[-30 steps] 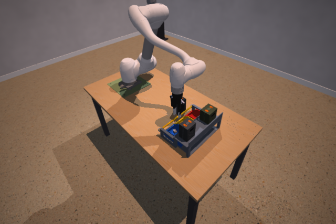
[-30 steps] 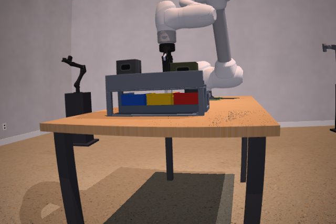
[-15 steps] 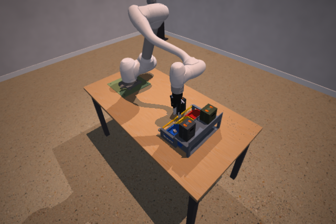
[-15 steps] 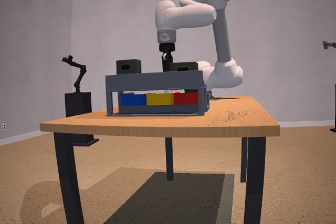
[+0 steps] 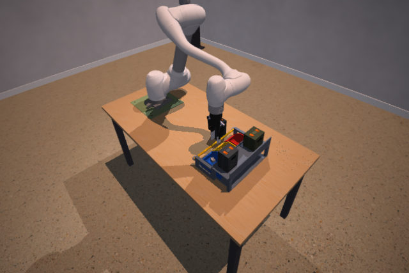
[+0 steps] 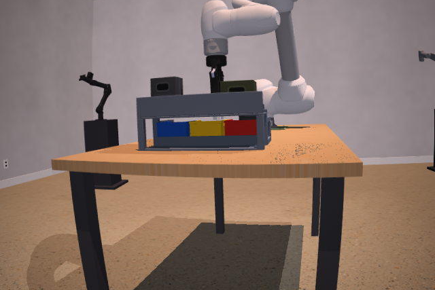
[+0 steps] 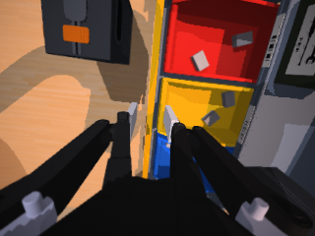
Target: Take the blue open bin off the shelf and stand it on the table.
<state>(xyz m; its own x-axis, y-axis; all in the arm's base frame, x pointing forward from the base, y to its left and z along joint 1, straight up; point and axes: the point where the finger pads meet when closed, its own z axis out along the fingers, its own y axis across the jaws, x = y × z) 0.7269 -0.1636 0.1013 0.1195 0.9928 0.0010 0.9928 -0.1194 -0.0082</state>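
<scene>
My gripper is now 50 mm above the thin yellow rod. Also, from my hand: dark box 60 mm behind, 120 mm to the left, 50 mm below; red bin 120 mm ahead, 100 mm to the left, 70 mm below; yellow bin 100 mm ahead, 10 mm to the right, 70 mm below.
</scene>
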